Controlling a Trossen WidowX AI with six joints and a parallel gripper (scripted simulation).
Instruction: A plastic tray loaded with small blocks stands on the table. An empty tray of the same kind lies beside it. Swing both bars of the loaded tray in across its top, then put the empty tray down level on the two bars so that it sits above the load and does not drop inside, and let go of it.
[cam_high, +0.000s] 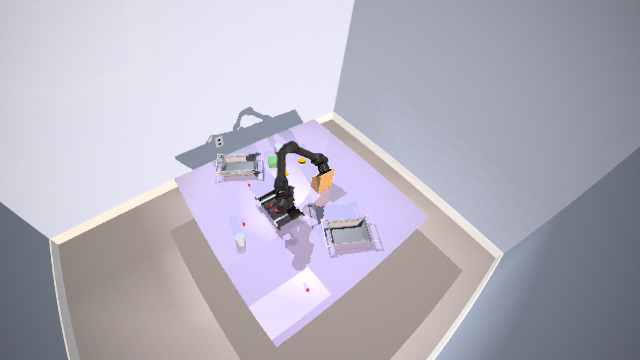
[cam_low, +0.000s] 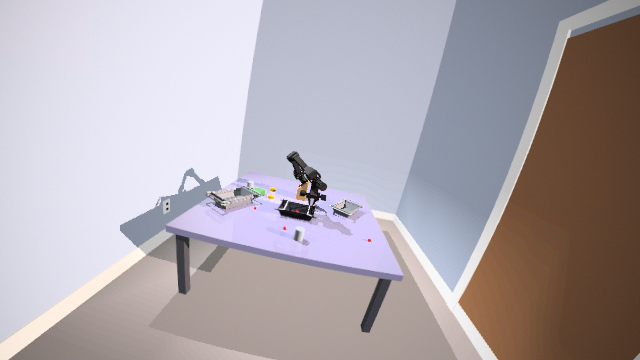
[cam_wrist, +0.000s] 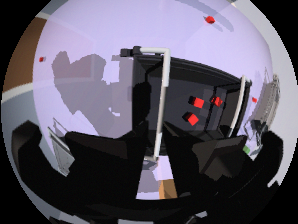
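Now: gripper tip 28 cm to the right of the grey tray, 27 cm past it and 4 cm above it. The rest, counted from my gripper tip: green block: 48 cm to the right, 19 cm behind, 7 cm below.
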